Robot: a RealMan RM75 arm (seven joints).
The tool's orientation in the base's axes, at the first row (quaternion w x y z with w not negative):
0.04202 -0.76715 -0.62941 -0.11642
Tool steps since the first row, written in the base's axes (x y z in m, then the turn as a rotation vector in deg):
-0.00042 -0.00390 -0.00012 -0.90 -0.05 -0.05
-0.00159 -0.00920 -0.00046 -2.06 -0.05 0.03
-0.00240 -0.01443 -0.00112 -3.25 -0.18 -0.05
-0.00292 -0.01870 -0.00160 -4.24 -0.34 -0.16
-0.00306 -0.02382 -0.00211 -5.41 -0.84 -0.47
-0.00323 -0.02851 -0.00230 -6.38 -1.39 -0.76
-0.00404 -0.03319 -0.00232 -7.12 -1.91 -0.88
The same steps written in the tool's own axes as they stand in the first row. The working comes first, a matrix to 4 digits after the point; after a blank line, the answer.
The tool's axes in the first row as the columns of a matrix, in the base's axes (used below as rounded here):
0.1806 0.9755 0.1257
0.9559 -0.2042 0.2110
0.2315 0.0821 -0.9694

-0.00383 0.00038 -0.00076 -0.22 -0.87 -0.08
-0.00919 0.00029 -0.00170 -0.41 -2.00 -0.30
-0.01449 0.00051 -0.00226 -0.77 -3.14 -0.40
-0.01877 0.00084 -0.00276 -1.13 -4.08 -0.45
-0.02381 0.00171 -0.00337 -1.89 -5.14 -0.40
-0.02837 0.00248 -0.00419 -2.66 -6.00 -0.36
-0.03299 0.00265 -0.00526 -3.32 -6.63 -0.44

